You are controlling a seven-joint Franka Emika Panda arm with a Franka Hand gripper.
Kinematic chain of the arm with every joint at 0, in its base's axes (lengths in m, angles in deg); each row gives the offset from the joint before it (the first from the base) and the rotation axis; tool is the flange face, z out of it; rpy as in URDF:
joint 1: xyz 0 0 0.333 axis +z
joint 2: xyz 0 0 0 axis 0.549 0.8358 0
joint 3: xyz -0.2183 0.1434 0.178 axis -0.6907 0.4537 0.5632
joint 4: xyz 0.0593 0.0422 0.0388 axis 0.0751 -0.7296 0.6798
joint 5: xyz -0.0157 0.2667 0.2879 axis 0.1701 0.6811 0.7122
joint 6: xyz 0 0 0 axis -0.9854 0.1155 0.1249
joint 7: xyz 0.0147 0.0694 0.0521 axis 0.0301 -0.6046 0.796
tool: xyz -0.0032 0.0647 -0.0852 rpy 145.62 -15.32 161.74
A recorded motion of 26 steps. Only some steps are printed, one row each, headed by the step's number.
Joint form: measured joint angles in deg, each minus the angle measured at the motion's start. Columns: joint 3, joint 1, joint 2, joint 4, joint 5, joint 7, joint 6.
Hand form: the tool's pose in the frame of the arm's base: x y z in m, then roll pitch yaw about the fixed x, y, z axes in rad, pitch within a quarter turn. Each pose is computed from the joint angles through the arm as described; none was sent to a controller.
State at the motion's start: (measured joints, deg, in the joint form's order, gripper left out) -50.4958 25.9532 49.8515 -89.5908 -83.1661 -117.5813 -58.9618
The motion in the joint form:
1: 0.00 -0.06 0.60 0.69 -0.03 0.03 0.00
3: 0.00 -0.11 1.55 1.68 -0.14 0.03 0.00
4: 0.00 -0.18 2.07 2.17 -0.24 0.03 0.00
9: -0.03 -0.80 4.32 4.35 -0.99 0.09 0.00
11: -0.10 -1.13 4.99 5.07 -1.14 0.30 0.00
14: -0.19 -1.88 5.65 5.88 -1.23 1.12 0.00
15: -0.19 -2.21 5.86 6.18 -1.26 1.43 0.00
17: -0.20 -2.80 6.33 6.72 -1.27 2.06 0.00
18: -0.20 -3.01 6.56 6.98 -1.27 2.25 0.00
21: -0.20 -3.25 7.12 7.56 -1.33 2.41 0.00
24: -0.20 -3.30 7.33 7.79 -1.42 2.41 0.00
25: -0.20 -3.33 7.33 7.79 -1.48 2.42 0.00
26: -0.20 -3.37 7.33 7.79 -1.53 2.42 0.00
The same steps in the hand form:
1: 0.4662 -0.0208 0.3258 -3.0963 -0.0164 -0.8036
3: 0.4717 -0.0214 0.3252 -3.0957 -0.0169 -0.8030
4: 0.4744 -0.0221 0.3244 -3.0964 -0.0168 -0.8028
9: 0.4863 -0.0281 0.3213 -3.1012 -0.0198 -0.8033
11: 0.4901 -0.0318 0.3208 -3.1012 -0.0211 -0.8046
14: 0.4941 -0.0393 0.3210 -3.0998 -0.0238 -0.8039
15: 0.4955 -0.0423 0.3214 -3.0990 -0.0252 -0.8039
17: 0.4980 -0.0477 0.3212 -3.0980 -0.0263 -0.8033
18: 0.4993 -0.0497 0.3211 -3.0975 -0.0266 -0.8036
21: 0.5022 -0.0521 0.3204 -3.0973 -0.0270 -0.8043
24: 0.5034 -0.0527 0.3202 -3.0976 -0.0278 -0.8040
25: 0.5034 -0.0530 0.3202 -3.0982 -0.0282 -0.8036
26: 0.5034 -0.0533 0.3202 -3.0986 -0.0286 -0.8036

